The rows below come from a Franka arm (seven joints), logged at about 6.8 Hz.
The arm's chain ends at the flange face. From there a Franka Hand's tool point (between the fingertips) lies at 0.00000 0.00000 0.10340 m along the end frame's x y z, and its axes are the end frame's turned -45 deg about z.
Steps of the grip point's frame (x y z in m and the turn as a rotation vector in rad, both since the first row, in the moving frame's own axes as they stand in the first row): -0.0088 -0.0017 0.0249 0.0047 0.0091 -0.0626; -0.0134 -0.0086 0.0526 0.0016 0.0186 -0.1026; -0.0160 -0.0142 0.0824 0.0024 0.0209 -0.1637; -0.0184 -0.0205 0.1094 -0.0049 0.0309 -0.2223; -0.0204 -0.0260 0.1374 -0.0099 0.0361 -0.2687; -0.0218 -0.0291 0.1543 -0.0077 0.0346 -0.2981
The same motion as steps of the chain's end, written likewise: -0.0077 0.0060 0.0249 0.0098 0.0031 -0.0626; -0.0167 0.0049 0.0526 0.0143 0.0120 -0.1026; -0.0226 0.0031 0.0824 0.0165 0.0131 -0.1637; -0.0299 0.0007 0.1095 0.0184 0.0253 -0.2223; -0.0359 -0.0016 0.1375 0.0185 0.0325 -0.2687; -0.0387 -0.0028 0.1544 0.0190 0.0299 -0.2981
